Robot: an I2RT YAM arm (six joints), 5 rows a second.
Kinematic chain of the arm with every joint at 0, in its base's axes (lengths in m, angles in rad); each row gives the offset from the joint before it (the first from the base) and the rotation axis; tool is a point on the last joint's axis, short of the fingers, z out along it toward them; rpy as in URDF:
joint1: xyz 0 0 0.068 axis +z
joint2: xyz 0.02 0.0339 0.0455 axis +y
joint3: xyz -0.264 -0.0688 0 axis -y
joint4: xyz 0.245 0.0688 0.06 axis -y
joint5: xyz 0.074 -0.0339 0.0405 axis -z
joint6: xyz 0.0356 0 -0.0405 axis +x
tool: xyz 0 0 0 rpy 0 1.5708 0
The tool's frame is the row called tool.
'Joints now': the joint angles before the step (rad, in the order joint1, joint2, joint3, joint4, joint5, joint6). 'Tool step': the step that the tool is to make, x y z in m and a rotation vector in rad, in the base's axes. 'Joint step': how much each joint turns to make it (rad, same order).
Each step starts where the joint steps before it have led.
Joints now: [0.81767 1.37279 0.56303 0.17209 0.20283 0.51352]
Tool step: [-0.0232 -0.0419 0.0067 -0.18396 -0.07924 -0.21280]
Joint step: [-0.01187 -0.21637 -0.08940 -0.19986 0.27184 -0.01939]
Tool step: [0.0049 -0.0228 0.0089 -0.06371 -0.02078 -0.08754]
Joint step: [-0.08597 -0.07282 0.00146 -0.07917 0.04073 -0.05072]
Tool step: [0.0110 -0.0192 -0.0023 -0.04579 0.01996 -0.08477]
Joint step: [-0.10394 0.00294 0.00047 -0.02433 0.00142 -0.03489]
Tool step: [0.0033 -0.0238 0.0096 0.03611 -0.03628 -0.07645]
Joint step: [-0.11187 -0.07827 -0.01228 -0.00810 -0.03417 -0.01663]
